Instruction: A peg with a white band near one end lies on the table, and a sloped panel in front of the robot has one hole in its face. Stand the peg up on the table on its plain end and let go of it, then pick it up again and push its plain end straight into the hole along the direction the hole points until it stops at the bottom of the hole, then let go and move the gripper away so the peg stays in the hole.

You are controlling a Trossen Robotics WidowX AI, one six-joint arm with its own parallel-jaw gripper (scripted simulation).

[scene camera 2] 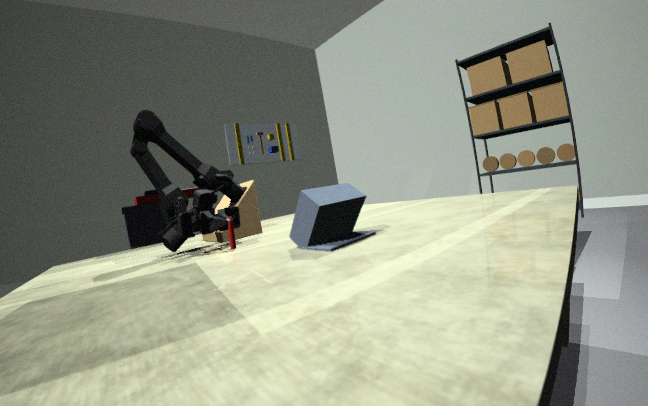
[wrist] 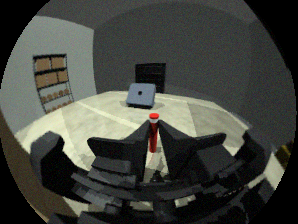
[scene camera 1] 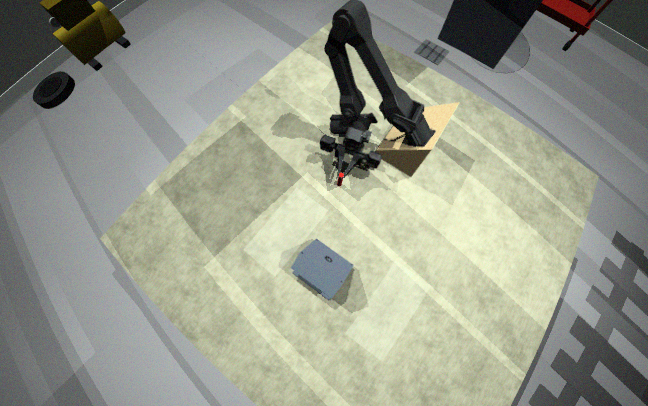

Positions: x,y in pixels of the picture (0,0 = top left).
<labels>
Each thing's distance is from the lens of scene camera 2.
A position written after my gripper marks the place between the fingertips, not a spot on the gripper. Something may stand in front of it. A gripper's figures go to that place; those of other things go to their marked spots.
my gripper (scene camera 2: 230,221): 70 cm
blue-grey sloped panel (scene camera 2: 323,213): 49 cm
</labels>
